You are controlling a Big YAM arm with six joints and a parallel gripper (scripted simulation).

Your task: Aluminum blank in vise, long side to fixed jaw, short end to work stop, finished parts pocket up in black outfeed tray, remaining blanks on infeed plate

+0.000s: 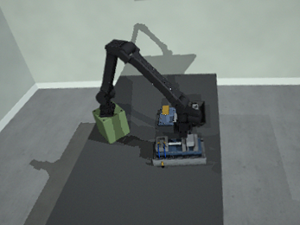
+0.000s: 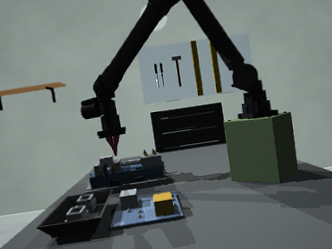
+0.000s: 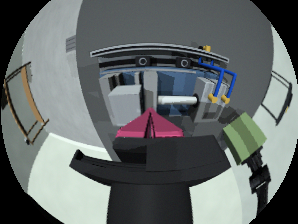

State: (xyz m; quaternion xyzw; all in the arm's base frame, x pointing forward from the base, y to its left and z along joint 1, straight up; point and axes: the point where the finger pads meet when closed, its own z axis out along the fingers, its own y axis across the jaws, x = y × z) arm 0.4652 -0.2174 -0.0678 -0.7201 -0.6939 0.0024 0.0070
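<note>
My gripper is now 4 cm short of the gray aluminum blank and 2 cm above it. Also, from my hand: vise 3 cm behind, 8 cm below; then yellow brass blank 11 cm behind, 38 cm to the left, 10 cm below.
</note>
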